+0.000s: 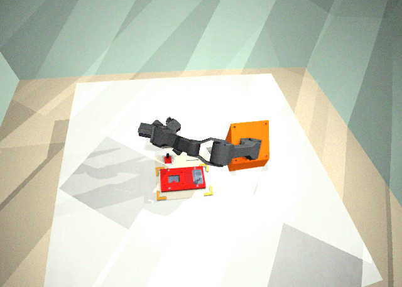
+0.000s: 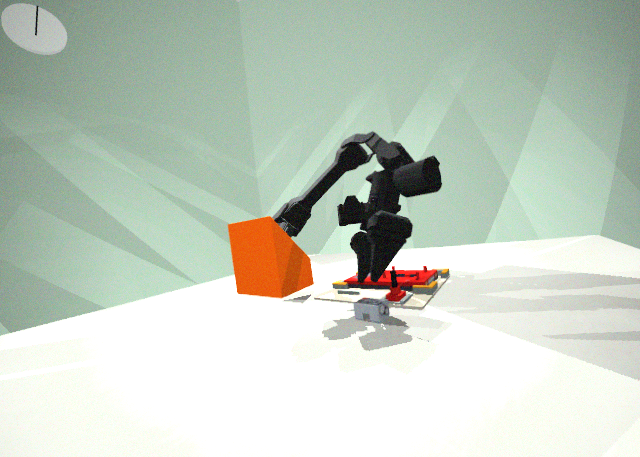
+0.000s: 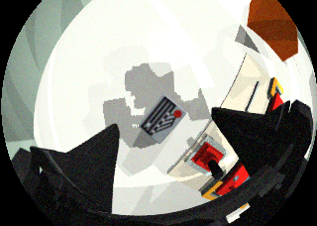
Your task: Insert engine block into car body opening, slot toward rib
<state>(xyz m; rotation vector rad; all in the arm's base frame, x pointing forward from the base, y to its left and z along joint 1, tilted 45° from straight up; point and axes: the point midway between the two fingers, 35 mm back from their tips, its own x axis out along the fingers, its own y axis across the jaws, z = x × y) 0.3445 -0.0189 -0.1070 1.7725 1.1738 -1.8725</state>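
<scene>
Right now the engine block is 1 cm ahead of my gripper tip, 1 cm to the right of it and 5 cm below it. Also, from my gripper tip: black post (2 cm ahead, 8 cm to the left, 3 cm below).
</scene>
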